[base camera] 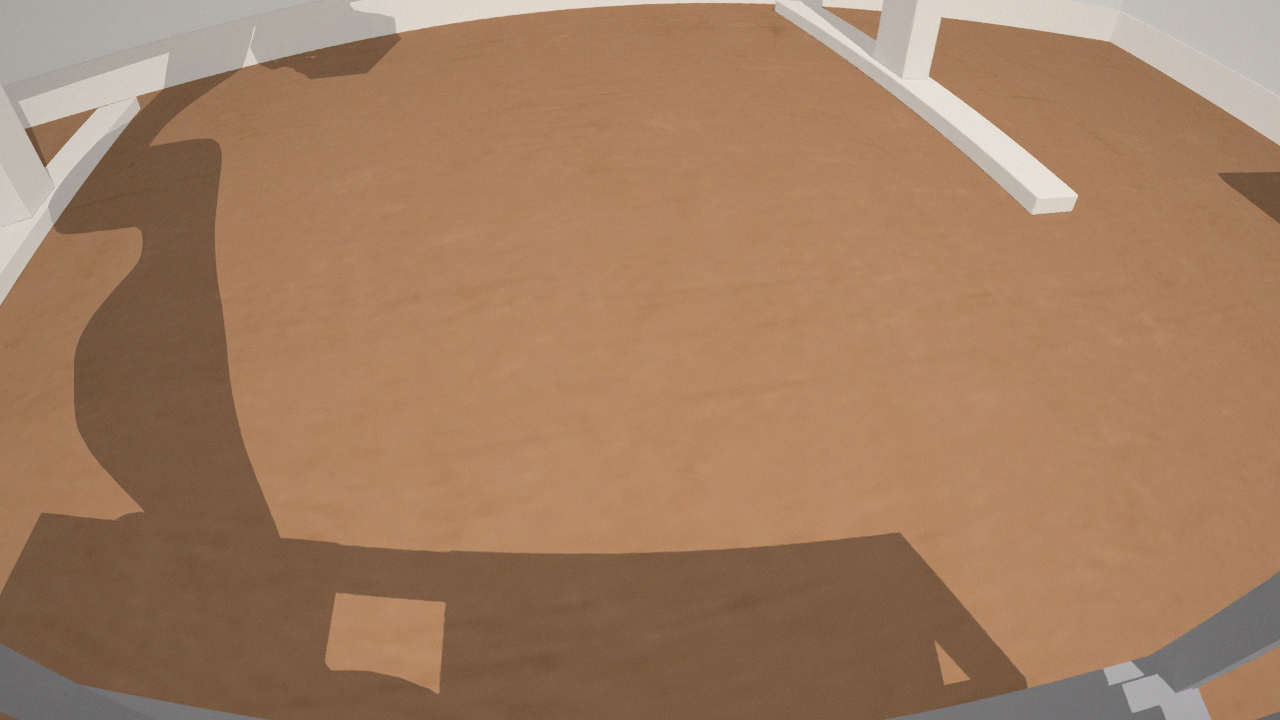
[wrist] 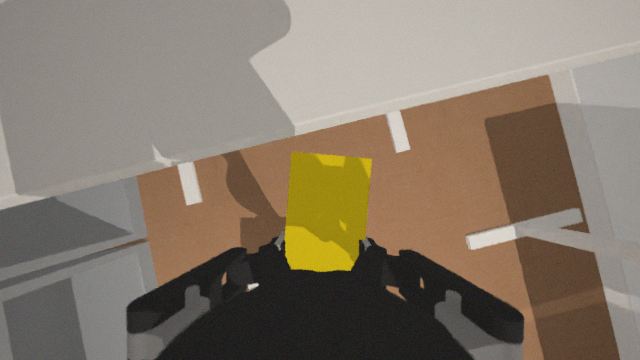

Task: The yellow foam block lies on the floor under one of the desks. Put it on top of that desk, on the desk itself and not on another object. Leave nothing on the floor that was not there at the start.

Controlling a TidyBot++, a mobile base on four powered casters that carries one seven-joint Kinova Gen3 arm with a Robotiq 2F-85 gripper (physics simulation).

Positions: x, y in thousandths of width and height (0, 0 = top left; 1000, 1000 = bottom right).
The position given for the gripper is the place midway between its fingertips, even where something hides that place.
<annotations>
gripper: wrist 504, 674; not seen in the base camera view (out of frame)
yellow foam block: wrist 512, 574; not seen in the base camera view (out of frame)
</annotations>
